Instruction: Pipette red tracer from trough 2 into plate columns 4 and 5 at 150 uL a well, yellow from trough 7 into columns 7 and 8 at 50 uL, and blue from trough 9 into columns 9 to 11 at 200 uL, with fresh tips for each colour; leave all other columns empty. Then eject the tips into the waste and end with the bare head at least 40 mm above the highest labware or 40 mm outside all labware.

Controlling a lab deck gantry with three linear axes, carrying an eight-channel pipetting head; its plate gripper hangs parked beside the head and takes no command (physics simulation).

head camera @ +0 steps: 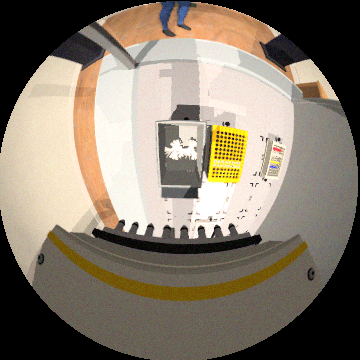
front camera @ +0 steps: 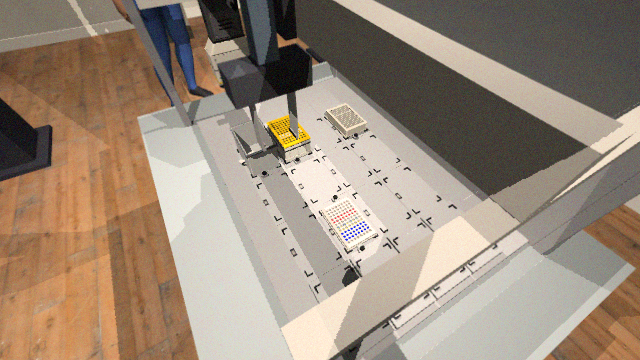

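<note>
The eight-channel head is up at the back, partly behind the parked gripper. Its short dark nozzles carry no tips. The grey waste bin lies ahead of the nozzles in the head view, with white used tips inside. The yellow tip rack beside it shows many dark holes and a pale band. The trough block shows red, yellow and blue strips in the head view. The plate shows red and blue wells, faint yellow between. The plate gripper hangs with fingers apart, empty.
A grey post stands at the back left corner. A pale beam crosses the front of the deck. A person in blue trousers stands behind the deck. A dark panel runs along the right.
</note>
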